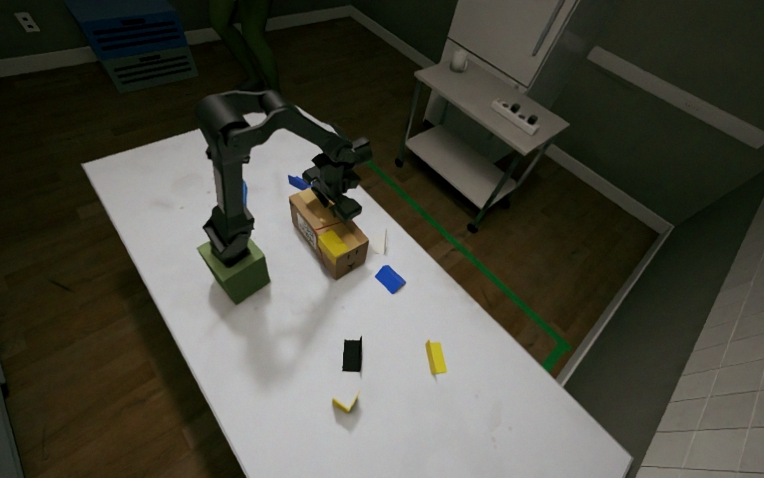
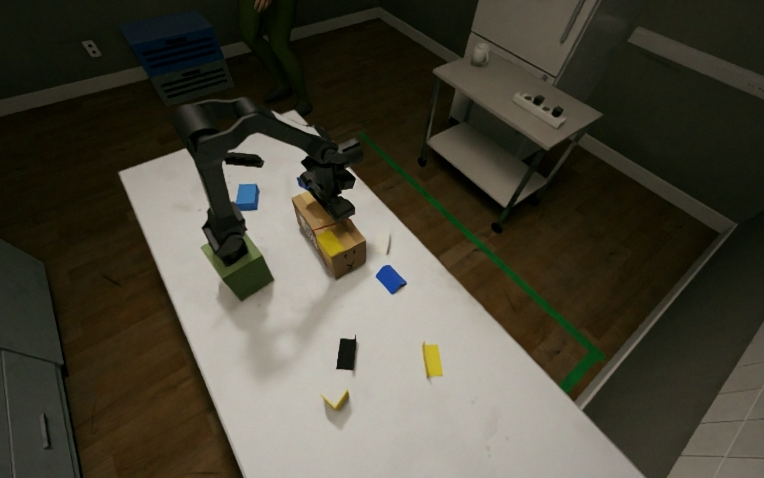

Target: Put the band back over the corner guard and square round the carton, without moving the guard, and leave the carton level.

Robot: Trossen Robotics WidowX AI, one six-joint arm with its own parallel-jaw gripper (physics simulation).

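Seen in the pictures: gripper, between the fingertips: (image 1: 330,211) (image 2: 329,212); arm's base, origin of its link: (image 1: 231,251) (image 2: 231,250).
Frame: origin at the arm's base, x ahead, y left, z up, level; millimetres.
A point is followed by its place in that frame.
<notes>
The brown carton (image 1: 341,267) {x 195, y -182, z -106 mm} (image 2: 340,267) {x 197, y -183, z -111 mm} stands on the white table and looks level. The yellow corner guard (image 1: 333,243) {x 203, y -141, z -34 mm} (image 2: 330,242) {x 206, y -139, z -34 mm} lies over its upper edge towards the near end. The thin red band (image 1: 328,226) {x 235, y -90, z -36 mm} (image 2: 326,227) {x 233, y -91, z -36 mm} crosses the carton top along the guard's far edge; its course down the sides is mostly hidden, and I cannot tell whether it touches the guard. My gripper (image 1: 333,206) {x 270, y -64, z -24 mm} (image 2: 331,206) {x 270, y -64, z -24 mm} is part open, low over the carton top beside the band on the far side from the guard. The fingertips are partly hidden, and no held thing shows.
Right of the carton are a white piece (image 1: 382,242) {x 388, y -191, z -175 mm} (image 2: 384,243) {x 383, y -191, z -175 mm} and a blue guard (image 1: 390,279) {x 289, y -300, z -154 mm} (image 2: 391,279) {x 291, y -303, z -152 mm}. Nearer lie a black guard (image 1: 352,355) {x 53, y -361, z -174 mm} (image 2: 346,353) {x 53, y -358, z -174 mm} and two yellow ones. The arm's green base block (image 1: 242,279) {x -19, y -47, z -58 mm} (image 2: 246,276) {x -10, y -47, z -65 mm} stands left of the carton.
</notes>
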